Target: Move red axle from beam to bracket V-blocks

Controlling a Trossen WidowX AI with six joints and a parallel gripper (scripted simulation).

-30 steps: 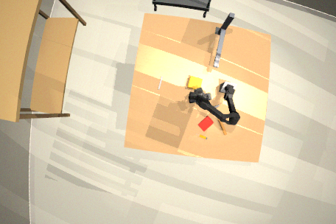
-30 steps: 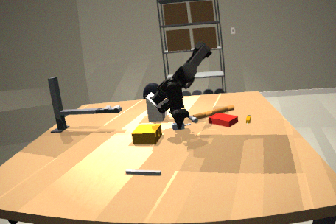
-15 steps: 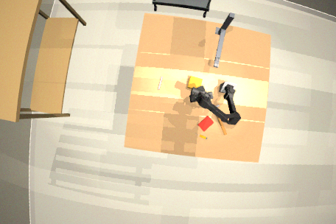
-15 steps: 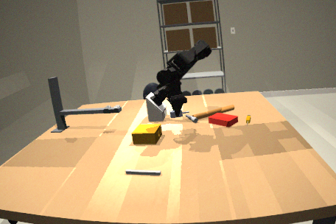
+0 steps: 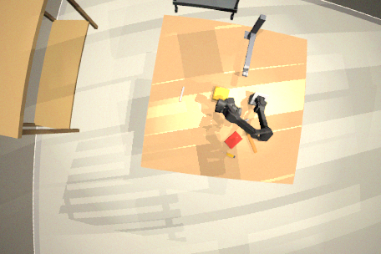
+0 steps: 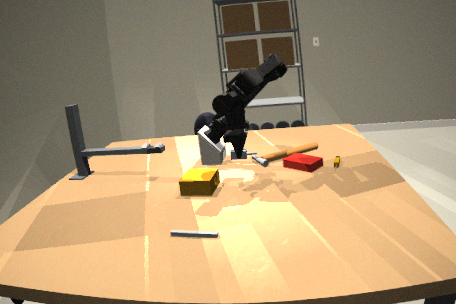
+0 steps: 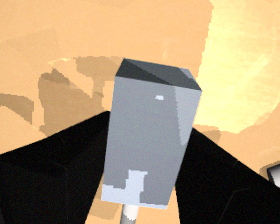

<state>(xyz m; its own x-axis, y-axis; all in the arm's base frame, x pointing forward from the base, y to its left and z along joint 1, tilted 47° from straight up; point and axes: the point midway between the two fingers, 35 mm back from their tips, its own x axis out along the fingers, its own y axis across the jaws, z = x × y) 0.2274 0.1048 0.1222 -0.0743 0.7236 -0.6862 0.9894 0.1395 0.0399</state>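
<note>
The yellow beam lies 12 cm to the right of my gripper tip, 6 cm below it and 6 cm ahead of it. From my gripper tip the other things lie so: grey block: 2 cm to the left, 1 cm above; red block: 19 cm to the left, 13 cm behind, 7 cm below; thin grey bar: 36 cm ahead, 8 cm below, 4 cm to the right.
</note>
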